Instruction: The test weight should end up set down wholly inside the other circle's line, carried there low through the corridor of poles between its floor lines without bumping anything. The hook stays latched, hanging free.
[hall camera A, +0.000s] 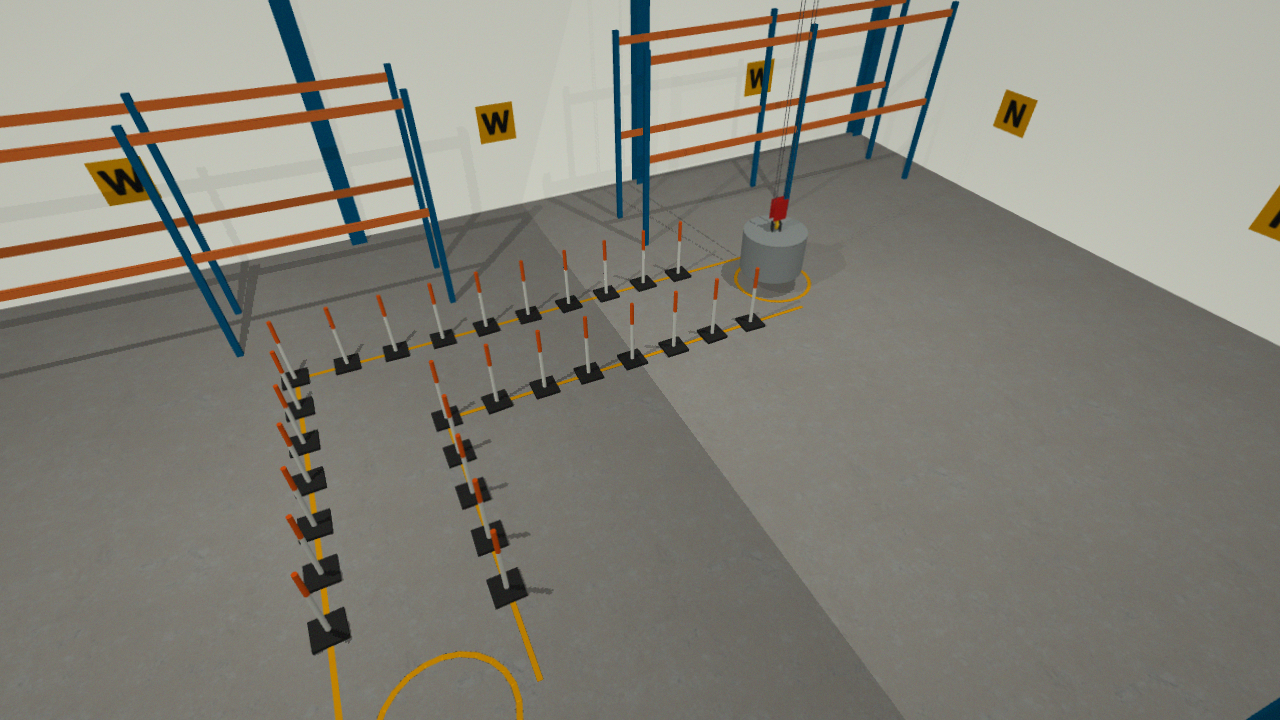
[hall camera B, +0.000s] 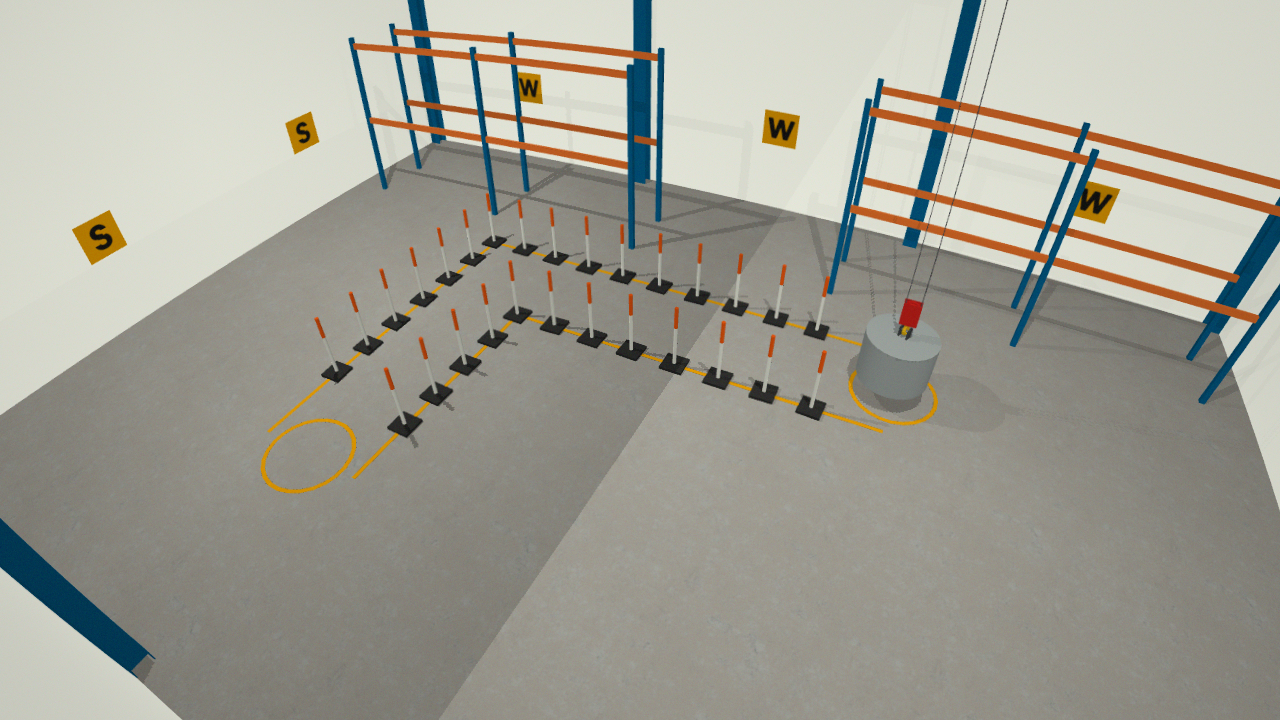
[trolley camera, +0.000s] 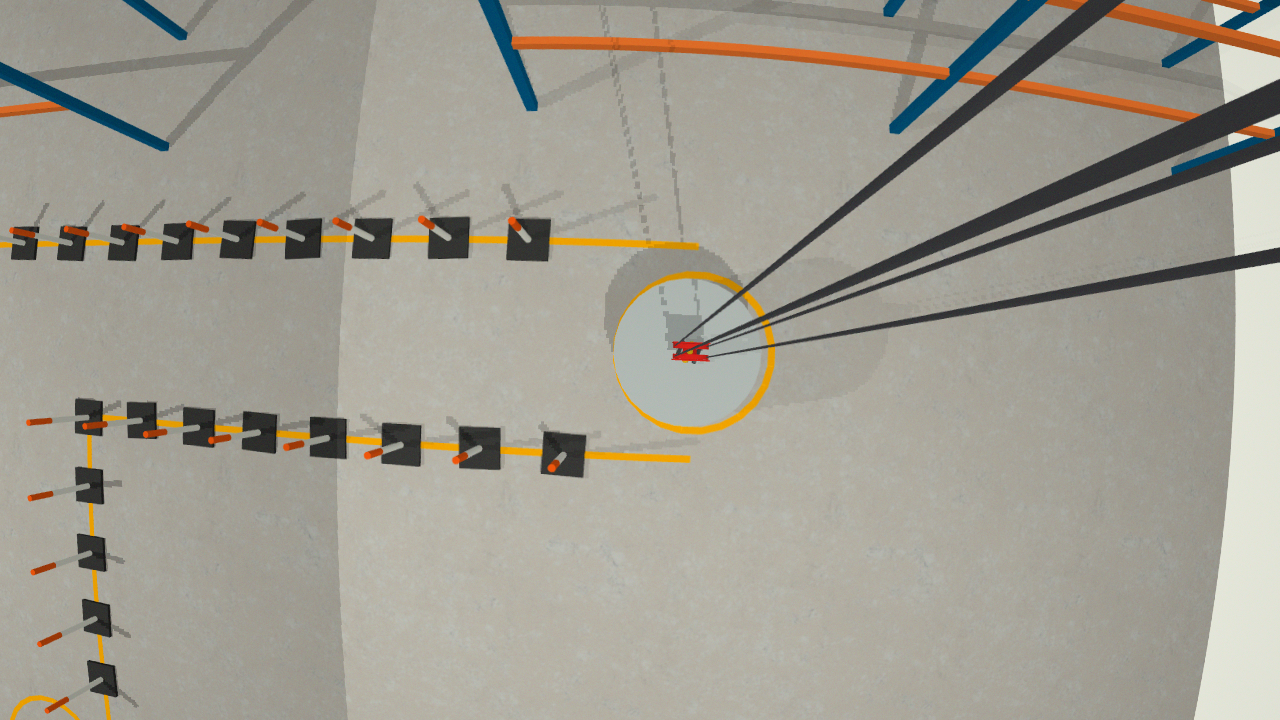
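The test weight, a grey cylinder (hall camera A: 772, 257) (hall camera B: 897, 365) (trolley camera: 657, 385), hangs upright a little above the floor over the start circle (hall camera A: 774, 300) (hall camera B: 895, 422) (trolley camera: 771, 358), with its shadow below. In the trolley view its left edge reaches the circle's line. My hook (hall camera A: 776, 225) (hall camera B: 904, 332) (trolley camera: 690, 352), under the red block, is shut on the weight's top; its latch is too small to make out. The other circle (hall camera A: 461, 654) (hall camera B: 299, 490) (trolley camera: 37, 698) lies at the corridor's far end. Red-and-white poles (hall camera A: 587, 344) (hall camera B: 631, 322) line the L-shaped corridor.
Yellow floor lines (hall camera A: 525, 640) (hall camera B: 375, 456) (trolley camera: 635, 456) run under the poles' black bases (trolley camera: 478, 447). The nearest poles stand to the weight's left in the trolley view. Blue and orange racks (hall camera A: 800, 116) (hall camera B: 1054, 248) (trolley camera: 760, 51) stand along the W wall.
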